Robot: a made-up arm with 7 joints.
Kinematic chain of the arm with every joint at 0, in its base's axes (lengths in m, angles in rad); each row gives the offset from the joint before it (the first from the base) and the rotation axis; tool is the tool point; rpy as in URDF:
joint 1: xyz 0 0 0.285 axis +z
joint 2: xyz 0 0 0 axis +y
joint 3: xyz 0 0 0.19 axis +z
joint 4: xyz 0.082 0 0 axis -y
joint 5: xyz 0.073 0 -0.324 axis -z
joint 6: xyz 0 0 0 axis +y
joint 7: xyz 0.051 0 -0.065 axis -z
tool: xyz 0 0 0 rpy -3.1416 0 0
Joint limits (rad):
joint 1: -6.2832..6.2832
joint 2: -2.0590..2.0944
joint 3: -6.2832..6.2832
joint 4: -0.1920..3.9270
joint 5: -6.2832..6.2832
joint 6: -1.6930..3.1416
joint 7: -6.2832..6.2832
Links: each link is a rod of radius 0.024 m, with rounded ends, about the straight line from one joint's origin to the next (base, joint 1, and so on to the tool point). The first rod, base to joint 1, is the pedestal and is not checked.
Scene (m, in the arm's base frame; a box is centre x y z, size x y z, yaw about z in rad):
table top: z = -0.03
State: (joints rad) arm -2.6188 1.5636 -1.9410 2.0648 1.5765 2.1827 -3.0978
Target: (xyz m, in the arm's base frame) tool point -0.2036 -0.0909 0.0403
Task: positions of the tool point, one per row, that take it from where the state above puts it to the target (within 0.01 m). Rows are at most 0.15 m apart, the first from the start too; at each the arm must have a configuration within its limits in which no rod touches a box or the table.
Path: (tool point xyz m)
1: -0.5019 0.0877 0.2869
2: -0.4651 0.0581 0.2137
3: -0.4050 0.0064 0.1352
4: -0.3155 -0.0507 0.0726
5: -0.2036 -0.0909 0.0403

